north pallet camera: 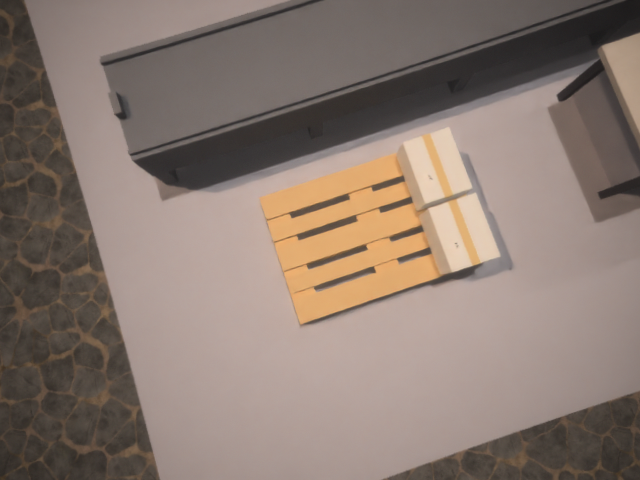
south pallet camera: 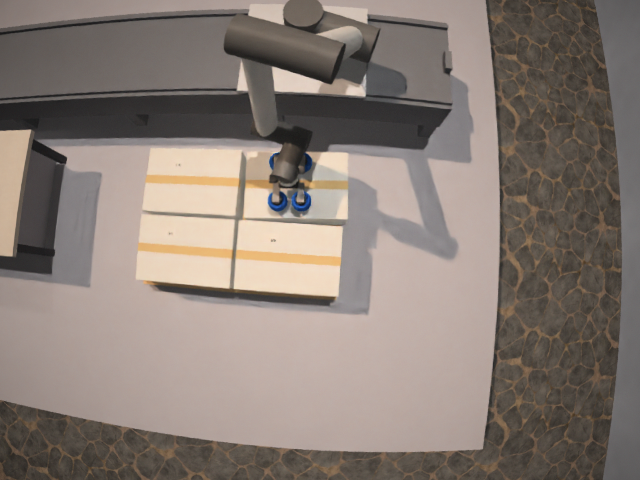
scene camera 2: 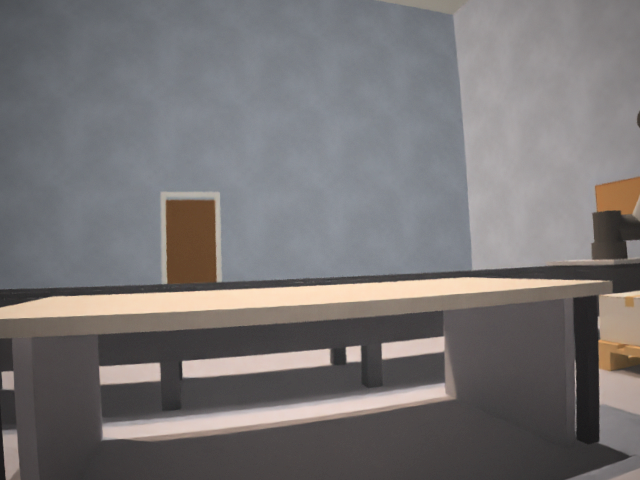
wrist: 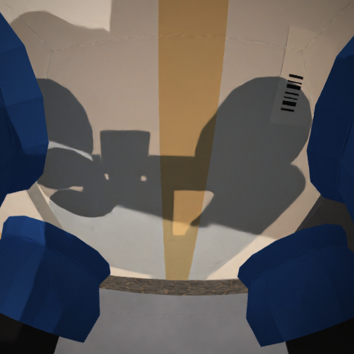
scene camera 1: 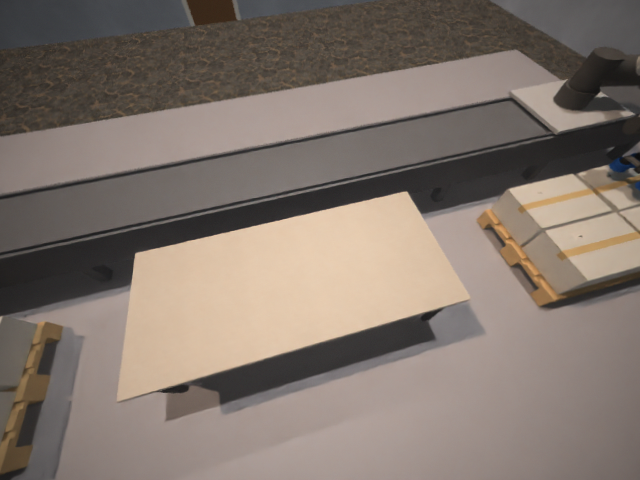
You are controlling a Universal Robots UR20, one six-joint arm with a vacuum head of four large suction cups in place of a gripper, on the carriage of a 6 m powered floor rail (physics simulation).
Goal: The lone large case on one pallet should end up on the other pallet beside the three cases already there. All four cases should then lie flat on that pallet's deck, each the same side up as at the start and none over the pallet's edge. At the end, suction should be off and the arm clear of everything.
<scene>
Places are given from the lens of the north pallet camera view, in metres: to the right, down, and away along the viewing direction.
pallet (north pallet camera: 373, 229): 0.32, -0.06, 2.72
</scene>
